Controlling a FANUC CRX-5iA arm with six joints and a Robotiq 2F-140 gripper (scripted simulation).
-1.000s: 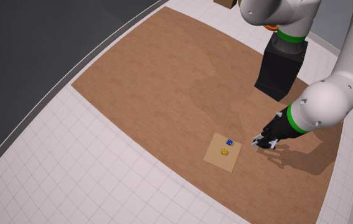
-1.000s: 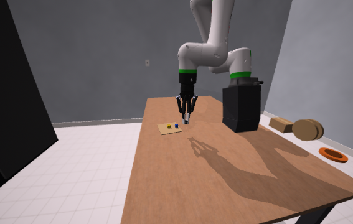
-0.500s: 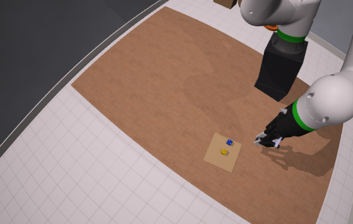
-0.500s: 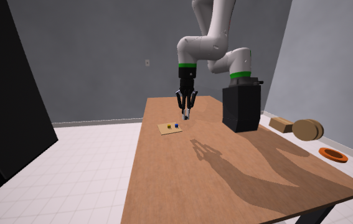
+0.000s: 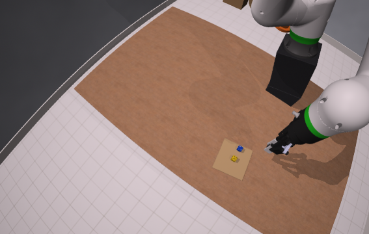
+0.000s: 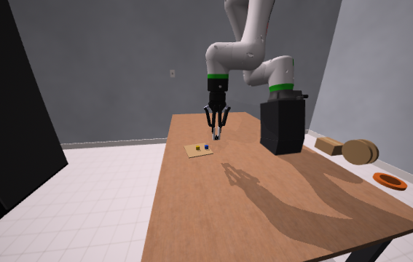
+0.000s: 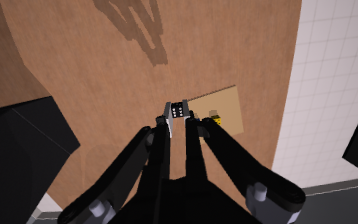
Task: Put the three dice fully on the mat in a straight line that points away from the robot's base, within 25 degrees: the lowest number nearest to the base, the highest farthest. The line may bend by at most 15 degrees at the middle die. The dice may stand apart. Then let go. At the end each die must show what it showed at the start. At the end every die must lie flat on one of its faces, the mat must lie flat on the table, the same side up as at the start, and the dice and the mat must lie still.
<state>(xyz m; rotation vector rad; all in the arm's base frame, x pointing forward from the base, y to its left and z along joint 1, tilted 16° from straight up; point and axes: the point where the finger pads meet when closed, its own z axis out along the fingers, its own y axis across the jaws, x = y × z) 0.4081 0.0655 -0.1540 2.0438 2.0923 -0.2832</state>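
Now: hand 120 mm above the yellow die, 90 mm short of it and 80 mm to the left of it. Also, from my hand: blue die (120 mm below, 80 mm to the right, 40 mm ahead); then tan mat (130 mm below, 90 mm ahead, 80 mm to the right); then black die (20 mm below).
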